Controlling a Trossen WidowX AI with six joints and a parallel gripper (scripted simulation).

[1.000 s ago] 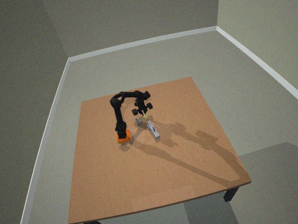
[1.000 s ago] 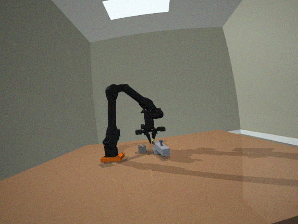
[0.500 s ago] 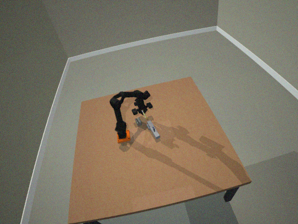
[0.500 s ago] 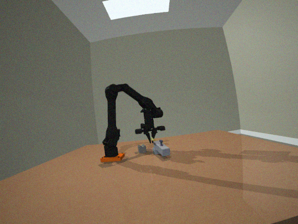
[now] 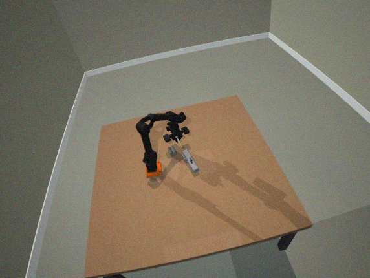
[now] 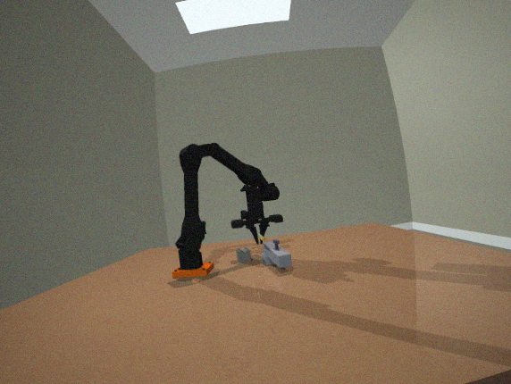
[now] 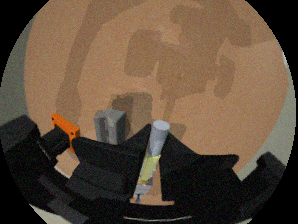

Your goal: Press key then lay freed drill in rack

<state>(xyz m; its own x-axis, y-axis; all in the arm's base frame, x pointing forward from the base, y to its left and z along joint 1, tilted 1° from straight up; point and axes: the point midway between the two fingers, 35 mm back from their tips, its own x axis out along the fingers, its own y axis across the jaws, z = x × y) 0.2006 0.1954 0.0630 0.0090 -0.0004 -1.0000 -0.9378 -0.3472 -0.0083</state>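
Now: gripper tip 60 mm to the left of the rack, 50 mm past it and 20 mm above it. The rest, counted from my gripper tip: blue key: 210 mm to the right, 80 mm ahead, 10 mm above; light grey-blue block: 190 mm to the right, 70 mm ahead, 10 mm below; drill: 40 mm to the right, 30 mm above, 10 mm ahead.
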